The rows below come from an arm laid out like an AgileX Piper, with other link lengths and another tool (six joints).
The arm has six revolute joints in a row. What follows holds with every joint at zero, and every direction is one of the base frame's.
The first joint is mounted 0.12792 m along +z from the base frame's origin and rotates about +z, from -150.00 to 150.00 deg.
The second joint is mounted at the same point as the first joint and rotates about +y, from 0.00 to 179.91 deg.
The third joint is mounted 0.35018 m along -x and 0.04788 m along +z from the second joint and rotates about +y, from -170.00 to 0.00 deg.
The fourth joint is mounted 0.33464 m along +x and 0.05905 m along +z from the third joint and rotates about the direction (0.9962, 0, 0.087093), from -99.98 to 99.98 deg.
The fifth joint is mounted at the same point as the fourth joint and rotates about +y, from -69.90 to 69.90 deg.
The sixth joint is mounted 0.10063 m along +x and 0.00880 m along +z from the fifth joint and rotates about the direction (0.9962, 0, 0.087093), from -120.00 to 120.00 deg.
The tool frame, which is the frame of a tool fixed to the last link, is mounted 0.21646 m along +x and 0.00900 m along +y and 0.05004 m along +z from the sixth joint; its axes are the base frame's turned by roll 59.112, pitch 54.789 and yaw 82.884 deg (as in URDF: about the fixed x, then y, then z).
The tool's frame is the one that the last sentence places.
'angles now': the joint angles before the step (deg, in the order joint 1, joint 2, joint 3, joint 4, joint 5, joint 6). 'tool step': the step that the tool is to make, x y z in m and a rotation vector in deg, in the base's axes. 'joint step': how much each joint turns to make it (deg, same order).
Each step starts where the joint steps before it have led.
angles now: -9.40 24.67 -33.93 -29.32 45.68 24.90
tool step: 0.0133 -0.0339 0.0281 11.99 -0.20 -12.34
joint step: 0.04 12.75 -12.86 -1.54 9.16 15.58
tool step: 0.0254 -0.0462 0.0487 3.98 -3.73 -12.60
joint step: -0.06 12.46 -12.59 -6.84 5.11 14.97
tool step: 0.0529 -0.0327 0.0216 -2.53 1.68 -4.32
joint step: -0.08 12.57 -9.58 -5.82 0.96 4.37
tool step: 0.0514 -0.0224 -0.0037 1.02 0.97 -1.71
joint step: -2.05 10.08 -7.90 0.55 -0.88 0.66
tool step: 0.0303 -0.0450 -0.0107 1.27 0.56 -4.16
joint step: -4.67 8.89 -7.35 1.04 -0.74 0.25
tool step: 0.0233 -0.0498 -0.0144 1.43 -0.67 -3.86
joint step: -4.89 7.93 -6.69 1.49 -1.60 0.36
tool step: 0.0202 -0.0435 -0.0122 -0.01 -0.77 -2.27
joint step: -3.54 6.52 -5.37 0.25 -2.22 0.31
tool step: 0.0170 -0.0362 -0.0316 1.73 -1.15 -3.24
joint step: -2.45 6.45 -3.94 0.22 -1.53 3.08
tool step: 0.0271 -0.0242 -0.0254 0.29 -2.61 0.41
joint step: -1.75 4.54 -1.37 0.08 -5.46 2.31
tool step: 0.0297 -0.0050 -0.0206 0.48 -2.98 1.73
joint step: -0.25 2.91 -0.01 0.03 -5.36 2.55
